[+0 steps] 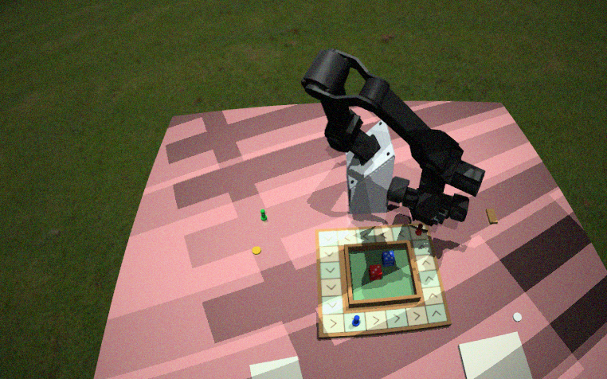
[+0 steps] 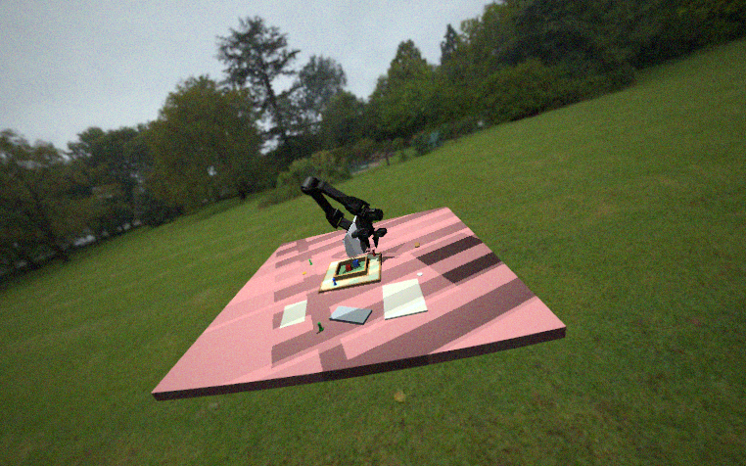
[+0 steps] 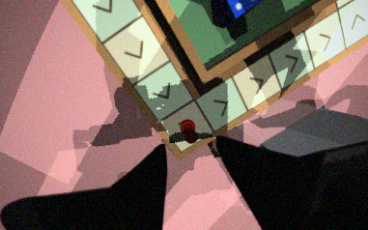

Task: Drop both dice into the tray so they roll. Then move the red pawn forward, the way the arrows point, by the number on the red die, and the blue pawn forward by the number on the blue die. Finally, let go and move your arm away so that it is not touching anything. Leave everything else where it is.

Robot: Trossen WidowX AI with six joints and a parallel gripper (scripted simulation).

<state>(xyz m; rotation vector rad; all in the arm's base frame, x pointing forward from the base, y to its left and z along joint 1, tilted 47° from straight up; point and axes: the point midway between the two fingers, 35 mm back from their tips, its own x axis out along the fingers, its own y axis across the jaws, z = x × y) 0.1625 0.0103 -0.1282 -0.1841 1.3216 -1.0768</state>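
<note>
Now: gripper tip 3 cm above the red pawn. Also, from my gripper tip: blue pawn 21 cm ahead, 20 cm to the right, 3 cm below; green sunken tray 10 cm ahead, 12 cm to the right, 5 cm below; tan block 2 cm behind, 23 cm to the left, 5 cm below.
</note>
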